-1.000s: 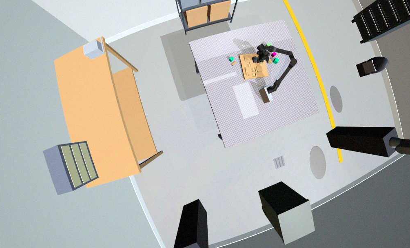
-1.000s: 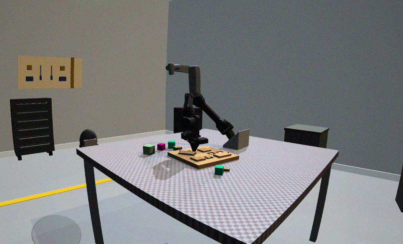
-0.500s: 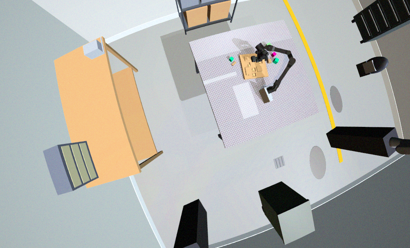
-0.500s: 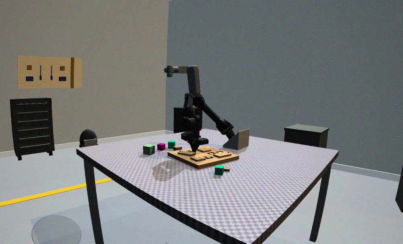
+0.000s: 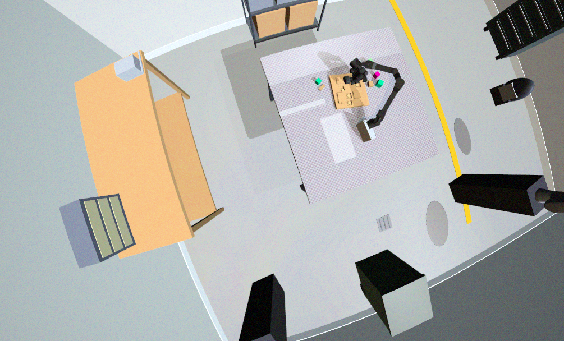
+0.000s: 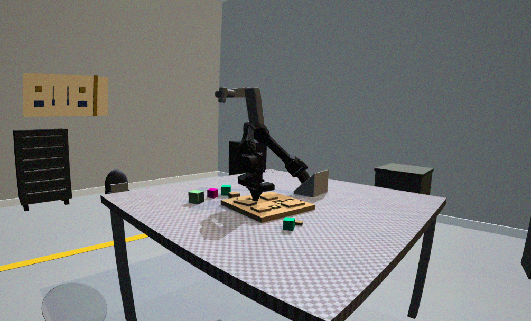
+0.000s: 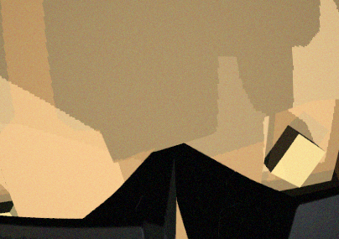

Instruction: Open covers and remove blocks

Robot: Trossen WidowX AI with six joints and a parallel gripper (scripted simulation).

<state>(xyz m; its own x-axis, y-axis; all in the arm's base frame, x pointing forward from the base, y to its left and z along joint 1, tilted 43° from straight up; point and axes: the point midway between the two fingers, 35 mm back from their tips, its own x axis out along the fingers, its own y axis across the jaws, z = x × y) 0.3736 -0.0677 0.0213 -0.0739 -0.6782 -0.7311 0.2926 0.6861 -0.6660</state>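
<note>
The puzzle board lies 20 mm behind my gripper tip and 50 mm to the left of it. Round my gripper tip: magenta block (20 mm behind, 270 mm to the right); light green block (100 mm ahead, 260 mm to the right).
</note>
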